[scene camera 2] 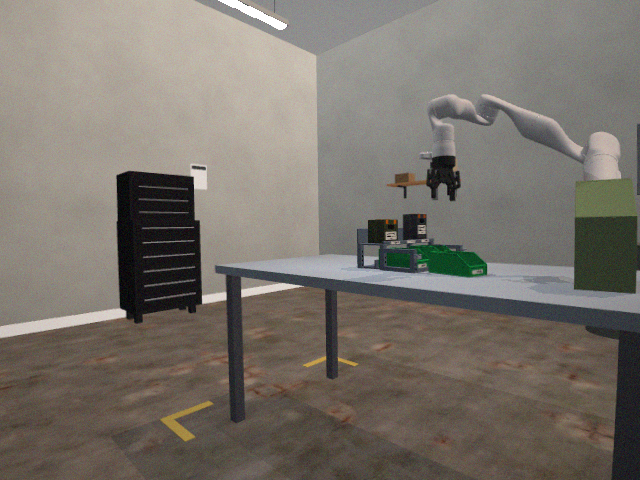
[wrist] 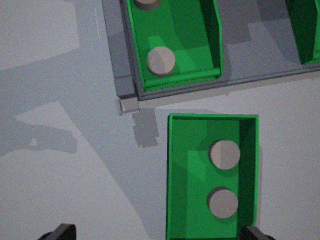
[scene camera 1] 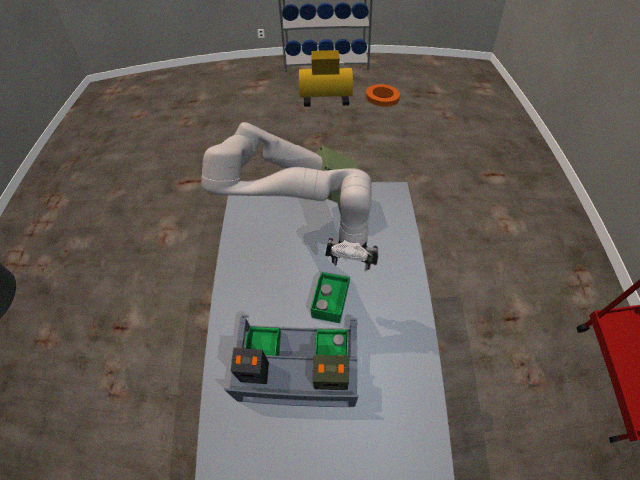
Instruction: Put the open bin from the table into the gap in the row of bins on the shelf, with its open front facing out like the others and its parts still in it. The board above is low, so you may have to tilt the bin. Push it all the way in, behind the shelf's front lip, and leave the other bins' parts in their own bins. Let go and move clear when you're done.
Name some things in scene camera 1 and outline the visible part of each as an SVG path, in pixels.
A grey shelf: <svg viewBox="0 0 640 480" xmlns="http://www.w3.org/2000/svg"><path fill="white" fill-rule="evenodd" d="M358 319L350 318L350 329L347 329L348 356L350 356L348 390L320 390L313 388L313 359L317 329L280 328L279 356L265 355L269 361L267 384L240 382L232 374L230 389L224 388L224 390L239 402L292 406L355 407L358 399ZM248 314L240 315L236 348L245 348L246 335L249 328L259 327L249 325Z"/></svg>
